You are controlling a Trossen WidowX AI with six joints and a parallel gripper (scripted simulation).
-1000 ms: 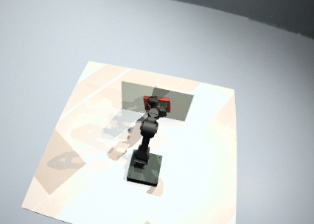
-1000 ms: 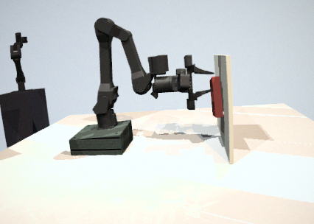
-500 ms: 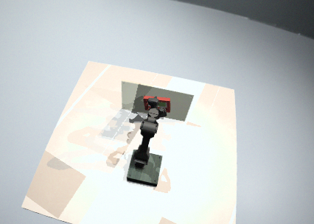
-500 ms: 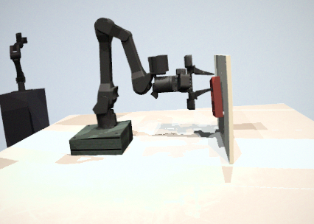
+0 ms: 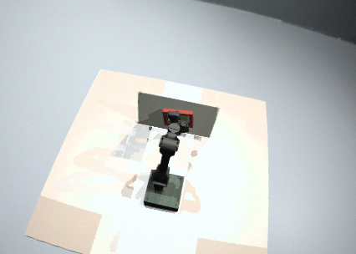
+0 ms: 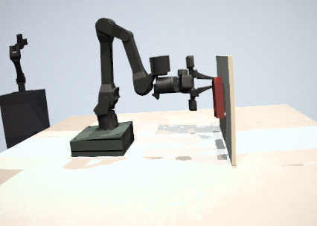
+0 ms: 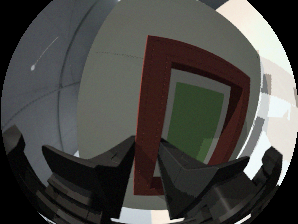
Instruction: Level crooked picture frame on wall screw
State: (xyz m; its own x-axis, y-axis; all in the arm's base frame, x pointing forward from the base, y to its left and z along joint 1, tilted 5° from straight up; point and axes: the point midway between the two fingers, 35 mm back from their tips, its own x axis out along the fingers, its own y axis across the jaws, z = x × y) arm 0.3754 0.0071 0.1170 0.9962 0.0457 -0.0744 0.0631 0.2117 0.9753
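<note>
The picture frame lies 10 mm ahead of my gripper tip, 10 mm to the right of it and 50 mm below it. Round my gripper tip: wall panel (20 mm ahead, 10 mm to the left, 60 mm below).
</note>
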